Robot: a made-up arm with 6 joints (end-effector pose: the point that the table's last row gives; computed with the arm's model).
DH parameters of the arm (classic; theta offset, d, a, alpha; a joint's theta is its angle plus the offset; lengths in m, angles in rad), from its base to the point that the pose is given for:
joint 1: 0 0.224 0 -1.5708
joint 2: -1.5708 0 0.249 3.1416
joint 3: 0 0 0 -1.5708
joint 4: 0 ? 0 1.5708
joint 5: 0 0.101 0 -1.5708
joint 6: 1.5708 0 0 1.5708
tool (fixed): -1.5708 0 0 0
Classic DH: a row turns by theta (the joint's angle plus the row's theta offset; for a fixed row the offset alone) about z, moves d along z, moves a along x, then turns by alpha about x.
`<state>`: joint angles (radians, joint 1 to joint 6).
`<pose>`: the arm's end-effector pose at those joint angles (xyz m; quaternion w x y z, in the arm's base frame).
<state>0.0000 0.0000 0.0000 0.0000 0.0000 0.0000</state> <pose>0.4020 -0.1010 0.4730 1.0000 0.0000 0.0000 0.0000</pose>
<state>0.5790 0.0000 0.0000 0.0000 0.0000 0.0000</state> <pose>0.3917 0.1354 0.4730 0.9584 0.0000 0.0000 0.2855</pose>
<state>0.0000 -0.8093 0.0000 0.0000 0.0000 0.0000</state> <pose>0.0972 -0.1010 0.6868 0.9192 0.0000 -0.3937 0.0000</pose>
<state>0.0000 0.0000 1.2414 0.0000 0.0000 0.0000</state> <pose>0.1300 -0.1010 0.8534 0.8135 0.0000 -0.5816 0.0000</pose>
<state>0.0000 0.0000 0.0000 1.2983 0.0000 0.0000</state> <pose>0.4020 -0.0272 0.5703 0.7966 -0.6045 0.0000 0.0000</pose>
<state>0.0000 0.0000 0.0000 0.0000 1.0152 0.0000</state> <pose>0.4020 -0.1010 0.4730 0.8739 0.0000 -0.4861 0.0000</pose>
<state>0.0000 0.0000 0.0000 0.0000 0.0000 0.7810</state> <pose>0.4020 -0.1010 0.4730 0.9247 -0.3807 0.0000 0.0000</pose>
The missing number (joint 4, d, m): -0.402
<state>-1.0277 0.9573 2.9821 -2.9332 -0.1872 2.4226</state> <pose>0.1084 0.0116 0.7378 0.4985 -0.3382 -0.7981 -0.0110</pose>
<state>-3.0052 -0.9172 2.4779 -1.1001 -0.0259 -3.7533</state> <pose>0.5975 0.1282 0.3617 0.6570 0.7421 0.1213 -0.0539</pose>
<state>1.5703 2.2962 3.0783 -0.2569 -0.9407 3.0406</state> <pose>0.0979 0.4895 0.3239 0.0353 -0.6296 -0.7609 0.1532</pose>
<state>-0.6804 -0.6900 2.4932 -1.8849 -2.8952 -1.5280</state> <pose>-0.4189 0.3792 0.4953 0.9602 -0.1697 0.0561 -0.2146</pose>
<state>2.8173 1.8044 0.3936 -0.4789 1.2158 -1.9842</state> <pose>-0.2182 0.1679 -0.2379 0.2791 0.2744 0.8088 0.4389</pose>
